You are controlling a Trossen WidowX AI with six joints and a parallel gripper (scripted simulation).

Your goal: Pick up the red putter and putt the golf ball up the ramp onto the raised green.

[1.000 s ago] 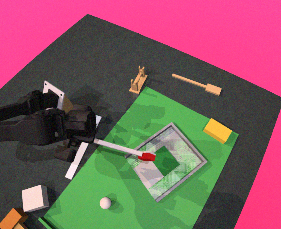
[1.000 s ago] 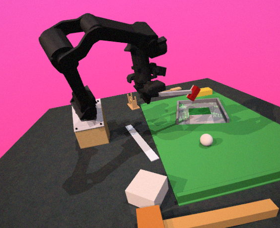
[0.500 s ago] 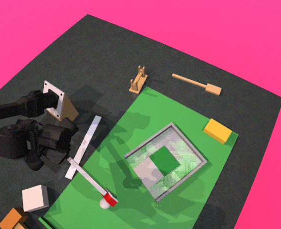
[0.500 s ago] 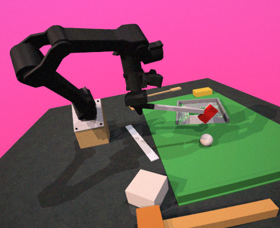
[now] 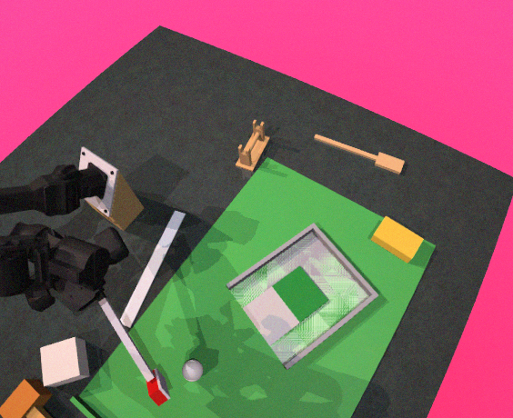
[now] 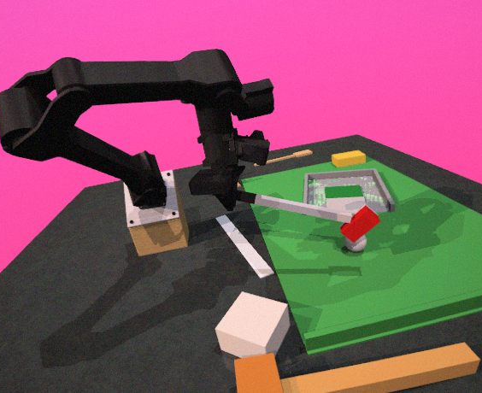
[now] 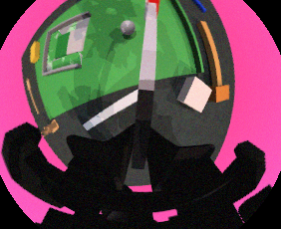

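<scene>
Now: the white strip 100 mm to the left of my gripper tip and 140 mm below it. Also, from my gripper tip: white golf ball 230 mm ahead, 10 mm to the right, 110 mm below; then wooden stand 10 mm behind, 500 mm to the left, 110 mm below; then white cube 10 mm ahead, 180 mm to the right, 120 mm below.
</scene>
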